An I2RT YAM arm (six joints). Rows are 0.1 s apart.
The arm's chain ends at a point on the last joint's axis. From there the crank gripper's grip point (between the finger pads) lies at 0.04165 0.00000 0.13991 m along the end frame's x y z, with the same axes.
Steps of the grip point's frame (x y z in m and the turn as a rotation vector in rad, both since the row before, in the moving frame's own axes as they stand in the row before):
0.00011, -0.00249, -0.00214, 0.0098, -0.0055, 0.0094
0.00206, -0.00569, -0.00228, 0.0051, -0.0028, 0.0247
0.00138, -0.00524, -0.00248, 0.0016, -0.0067, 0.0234
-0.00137, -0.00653, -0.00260, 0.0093, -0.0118, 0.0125
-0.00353, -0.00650, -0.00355, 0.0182, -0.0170, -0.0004
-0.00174, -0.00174, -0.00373, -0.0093, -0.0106, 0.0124
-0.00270, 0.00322, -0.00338, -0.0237, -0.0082, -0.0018
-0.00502, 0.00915, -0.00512, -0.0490, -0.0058, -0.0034
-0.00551, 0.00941, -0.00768, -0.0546, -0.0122, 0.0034
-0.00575, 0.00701, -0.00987, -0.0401, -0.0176, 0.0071
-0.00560, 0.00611, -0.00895, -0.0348, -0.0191, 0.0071
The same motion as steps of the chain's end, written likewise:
0.00088, -0.00151, -0.00236, 0.0098, -0.0055, 0.0094
0.00246, -0.00600, -0.00240, 0.0051, -0.0028, 0.0247
0.00233, -0.00598, -0.00276, 0.0016, -0.0067, 0.0234
0.00028, -0.00574, -0.00308, 0.0093, -0.0118, 0.0125
-0.00115, -0.00393, -0.00421, 0.0182, -0.0170, -0.0004
-0.00024, -0.00355, -0.00416, -0.0093, -0.0106, 0.0124
-0.00155, -0.00003, -0.00368, -0.0237, -0.0082, -0.0018
-0.00422, 0.00243, -0.00519, -0.0490, -0.0058, -0.0034
-0.00379, 0.00162, -0.00797, -0.0546, -0.0122, 0.0034
-0.00326, 0.00110, -0.01046, -0.0401, -0.0176, 0.0071
-0.00290, 0.00094, -0.00963, -0.0348, -0.0191, 0.0071

